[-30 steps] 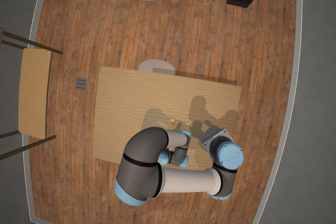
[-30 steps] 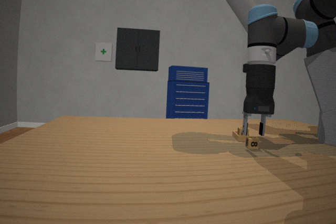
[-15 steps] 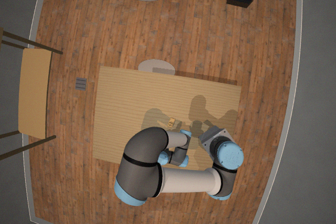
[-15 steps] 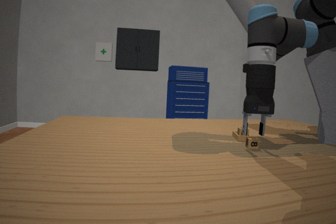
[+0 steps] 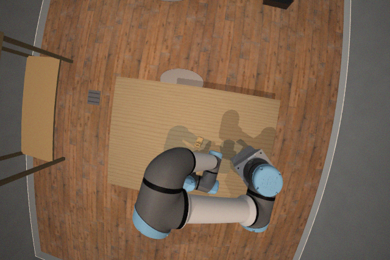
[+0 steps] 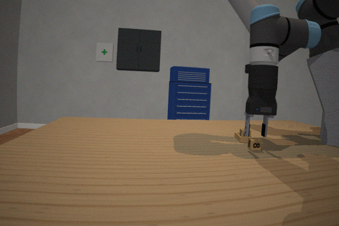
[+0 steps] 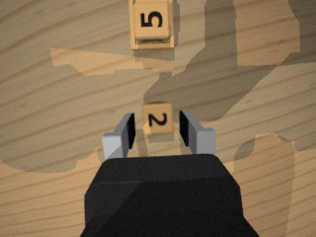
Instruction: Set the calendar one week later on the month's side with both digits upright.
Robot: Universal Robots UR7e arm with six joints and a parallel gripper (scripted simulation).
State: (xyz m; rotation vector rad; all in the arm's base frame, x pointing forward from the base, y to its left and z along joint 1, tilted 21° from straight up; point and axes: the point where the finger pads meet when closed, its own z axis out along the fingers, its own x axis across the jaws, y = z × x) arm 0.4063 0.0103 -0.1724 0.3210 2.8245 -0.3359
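Now: hand 4 cm above the wooden date cube. From my hand the other things lie so: wooden calendar tray: 10 cm to the right, 5 cm below, 3 cm behind.
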